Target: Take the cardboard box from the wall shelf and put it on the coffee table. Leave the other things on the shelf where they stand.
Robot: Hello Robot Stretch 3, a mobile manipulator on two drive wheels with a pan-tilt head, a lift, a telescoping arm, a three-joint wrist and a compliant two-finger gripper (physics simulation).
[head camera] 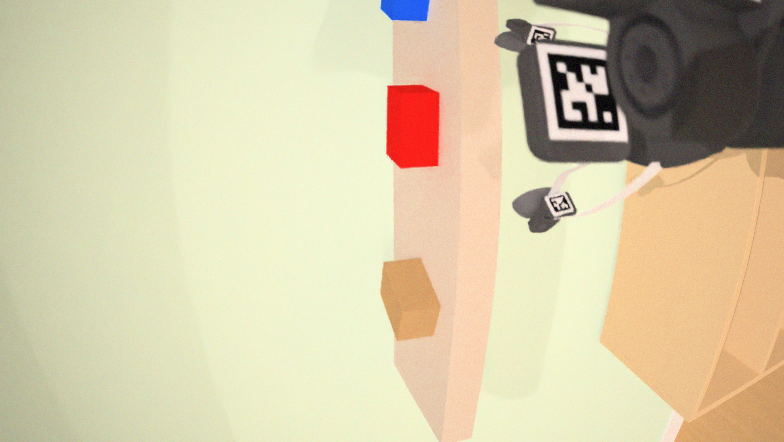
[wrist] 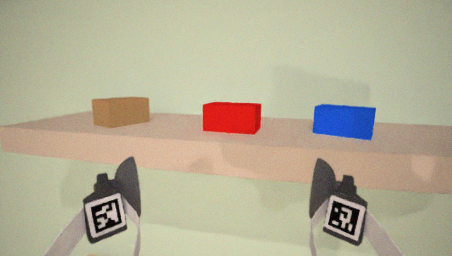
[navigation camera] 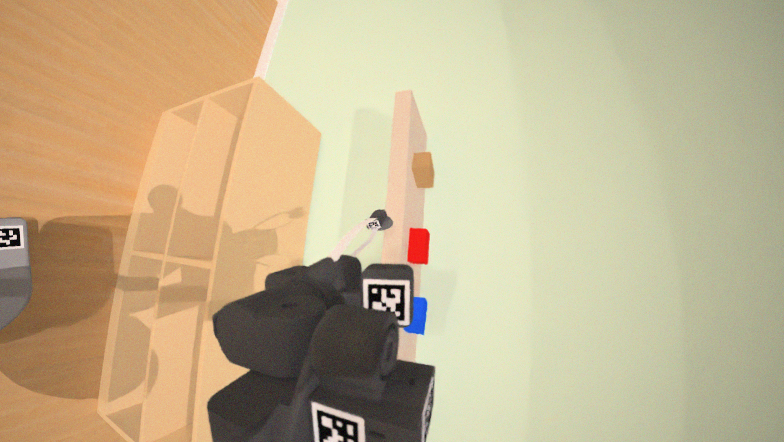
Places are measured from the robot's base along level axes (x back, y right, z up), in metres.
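Pixels of known places: gripper, fingertip midpoint: (head camera: 519,120) (wrist: 225,178) (navigation camera: 384,257).
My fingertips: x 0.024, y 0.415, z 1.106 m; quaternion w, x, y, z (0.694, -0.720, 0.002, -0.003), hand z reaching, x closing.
Observation:
For each thing: its top centre in the pictures, then the offset to it from my fingertips. "spot": a spot on its surface instead.
- brown cardboard box at its top centre: (head camera: 390,302) (wrist: 121,98) (navigation camera: 431,170) dx -0.206, dy +0.314, dz +0.034 m
- red box at its top centre: (head camera: 393,124) (wrist: 233,104) (navigation camera: 427,246) dx +0.015, dy +0.260, dz +0.029 m
- blue box at its top centre: (wrist: 345,107) (navigation camera: 424,316) dx +0.205, dy +0.232, dz +0.029 m
- wooden bookcase at a spot on its surface: (head camera: 675,263) spot: dx -0.225, dy +0.261, dz -0.496 m
The brown cardboard box (head camera: 409,299) (navigation camera: 422,170) (wrist: 121,112) stands slightly turned on the pale wall shelf (head camera: 476,274) (navigation camera: 402,137) (wrist: 50,142), near one end, at the left in the wrist view. My gripper (head camera: 518,120) (wrist: 225,178) is open, with nothing between its widely spread fingers. It is in front of the shelf and off to the side of the cardboard box, roughly in front of the red box. In the wrist view its fingertips show below the shelf's front edge. In the navigation camera view one finger is hidden behind the wrist. The coffee table does not show.
A red box (head camera: 412,126) (navigation camera: 418,245) (wrist: 231,118) stands mid-shelf, and a blue box (head camera: 409,8) (navigation camera: 420,316) (wrist: 344,121) stands beyond it. A wooden bookcase (head camera: 675,263) (navigation camera: 269,159) stands lower down by the same green wall.

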